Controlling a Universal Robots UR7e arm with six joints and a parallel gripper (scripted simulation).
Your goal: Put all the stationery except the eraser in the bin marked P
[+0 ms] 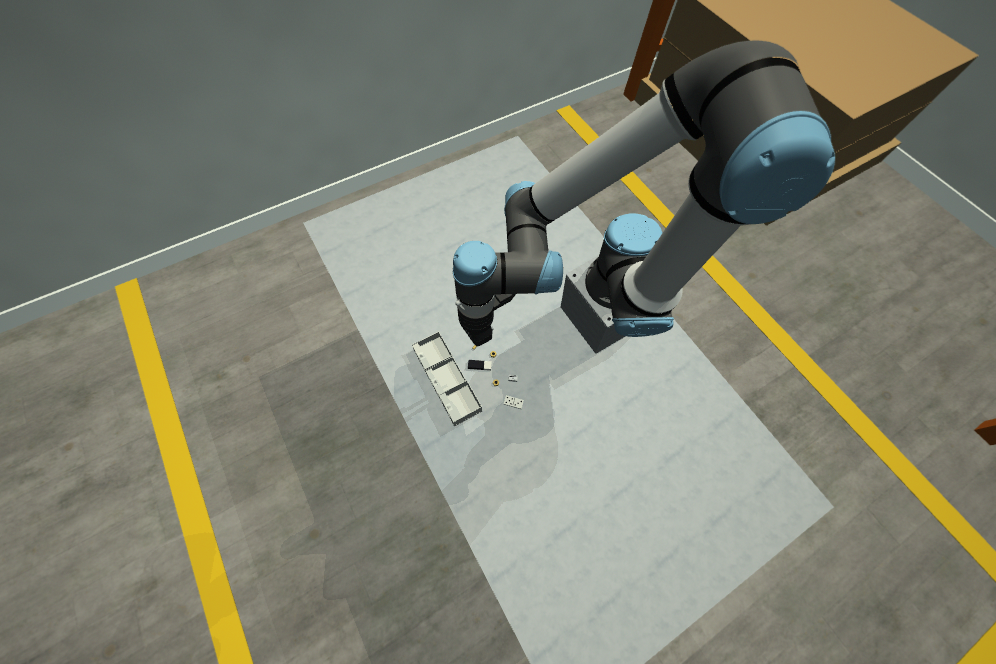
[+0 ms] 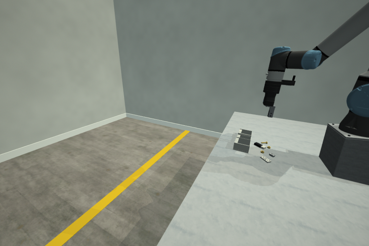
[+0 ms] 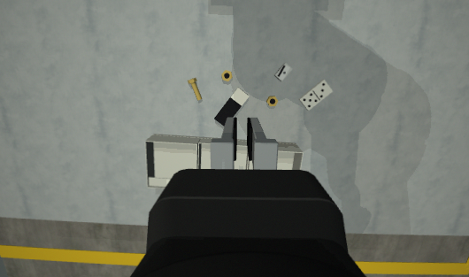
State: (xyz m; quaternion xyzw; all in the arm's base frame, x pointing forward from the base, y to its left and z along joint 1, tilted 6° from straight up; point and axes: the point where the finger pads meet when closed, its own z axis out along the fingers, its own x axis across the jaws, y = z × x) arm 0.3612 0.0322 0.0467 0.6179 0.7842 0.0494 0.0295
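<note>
My gripper is now 190 mm above the bin and 110 mm short of it. Also, from my hand: grey pencil sharpener (210 mm below, 60 mm to the left, 60 mm behind); black-and-white eraser (210 mm below, 10 mm to the right, 10 mm ahead); brass bolt (210 mm below, 70 mm to the right, 10 mm behind).
</note>
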